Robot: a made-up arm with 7 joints. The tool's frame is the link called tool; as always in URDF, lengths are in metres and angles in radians. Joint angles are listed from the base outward.
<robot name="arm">
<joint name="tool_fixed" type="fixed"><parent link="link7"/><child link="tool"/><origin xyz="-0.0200 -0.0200 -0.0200" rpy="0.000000 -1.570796 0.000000"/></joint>
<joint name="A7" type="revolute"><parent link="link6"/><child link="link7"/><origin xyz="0.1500 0.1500 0.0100" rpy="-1.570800 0.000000 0.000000"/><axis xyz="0 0 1"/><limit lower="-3.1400" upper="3.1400"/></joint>
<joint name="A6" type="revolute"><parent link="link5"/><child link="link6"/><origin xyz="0.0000 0.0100 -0.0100" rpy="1.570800 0.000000 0.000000"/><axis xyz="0 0 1"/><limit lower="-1.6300" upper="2.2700"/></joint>
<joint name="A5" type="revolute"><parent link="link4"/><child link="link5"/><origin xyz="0.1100 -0.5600 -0.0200" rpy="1.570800 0.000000 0.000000"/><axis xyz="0 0 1"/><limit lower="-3.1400" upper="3.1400"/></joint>
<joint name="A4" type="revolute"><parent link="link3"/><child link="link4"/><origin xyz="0.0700 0.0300 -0.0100" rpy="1.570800 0.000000 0.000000"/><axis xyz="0 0 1"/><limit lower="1.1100" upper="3.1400"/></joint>
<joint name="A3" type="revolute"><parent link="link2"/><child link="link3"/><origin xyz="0.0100 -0.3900 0.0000" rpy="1.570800 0.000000 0.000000"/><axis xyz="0 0 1"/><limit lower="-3.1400" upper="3.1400"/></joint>
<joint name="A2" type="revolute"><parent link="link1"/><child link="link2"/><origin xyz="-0.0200 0.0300 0.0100" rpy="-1.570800 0.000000 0.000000"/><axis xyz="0 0 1"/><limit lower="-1.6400" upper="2.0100"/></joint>
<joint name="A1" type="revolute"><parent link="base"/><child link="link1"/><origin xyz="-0.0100 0.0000 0.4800"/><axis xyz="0 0 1"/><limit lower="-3.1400" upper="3.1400"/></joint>
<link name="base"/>
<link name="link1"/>
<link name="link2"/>
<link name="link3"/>
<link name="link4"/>
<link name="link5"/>
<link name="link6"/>
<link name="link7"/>
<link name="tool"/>
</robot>
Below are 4 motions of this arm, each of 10 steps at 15 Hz.
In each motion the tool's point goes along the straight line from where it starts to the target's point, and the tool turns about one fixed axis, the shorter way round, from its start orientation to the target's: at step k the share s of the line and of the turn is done. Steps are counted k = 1, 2, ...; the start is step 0. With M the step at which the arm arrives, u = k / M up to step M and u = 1 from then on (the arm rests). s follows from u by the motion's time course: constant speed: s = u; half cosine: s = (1 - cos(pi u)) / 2; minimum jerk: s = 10 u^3 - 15 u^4 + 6 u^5.
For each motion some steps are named. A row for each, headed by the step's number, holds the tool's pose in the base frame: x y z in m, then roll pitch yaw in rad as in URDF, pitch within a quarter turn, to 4 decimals.
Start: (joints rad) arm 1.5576 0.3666 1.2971 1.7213 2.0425 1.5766 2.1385
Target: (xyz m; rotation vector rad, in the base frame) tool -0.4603 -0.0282 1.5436 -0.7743 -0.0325 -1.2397
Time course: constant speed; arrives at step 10
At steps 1, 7, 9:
1: -0.7792 0.2512 1.1328 0.3598 -0.8150 -1.7388
7: -0.5666 0.0649 1.4067 -0.3390 -0.6066 -1.2857
9: -0.4957 0.0028 1.4980 -0.5165 -0.4959 -1.1977

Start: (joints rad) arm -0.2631 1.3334 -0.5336 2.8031 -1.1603 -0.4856 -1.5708
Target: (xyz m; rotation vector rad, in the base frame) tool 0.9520 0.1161 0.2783 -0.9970 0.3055 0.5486
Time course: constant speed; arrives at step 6
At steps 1, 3, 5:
1: 0.9990 -0.0691 0.5038 -0.2171 0.1475 0.1224
3: 0.9802 0.0050 0.4136 -0.5068 0.2709 0.2401
5: 0.9614 0.0791 0.3234 -0.7937 0.4218 0.3202

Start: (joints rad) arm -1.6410 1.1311 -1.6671 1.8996 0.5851 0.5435 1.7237
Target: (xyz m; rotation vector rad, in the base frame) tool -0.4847 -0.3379 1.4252 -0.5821 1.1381 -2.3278
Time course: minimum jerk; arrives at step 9
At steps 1, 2, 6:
1: -0.7421 -0.6325 0.8727 -1.9976 0.2333 3.0437
2: -0.7252 -0.6131 0.9089 -1.9220 0.2337 3.1020
6: -0.5394 -0.4004 1.3079 -1.1542 -0.0196 -2.6203

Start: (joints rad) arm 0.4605 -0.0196 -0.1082 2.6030 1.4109 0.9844 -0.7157
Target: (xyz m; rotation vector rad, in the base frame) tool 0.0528 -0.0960 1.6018 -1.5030 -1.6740 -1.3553
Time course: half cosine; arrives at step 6
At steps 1, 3, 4, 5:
1: 0.2338 0.1982 1.5554 2.9776 -0.4764 1.5016
3: 0.1498 0.0616 1.5769 2.8144 -0.7684 1.6872
4: 0.1013 -0.0172 1.5894 2.6558 -0.9207 1.8575
5: 0.0658 -0.0749 1.5985 2.4876 -1.0172 2.0338

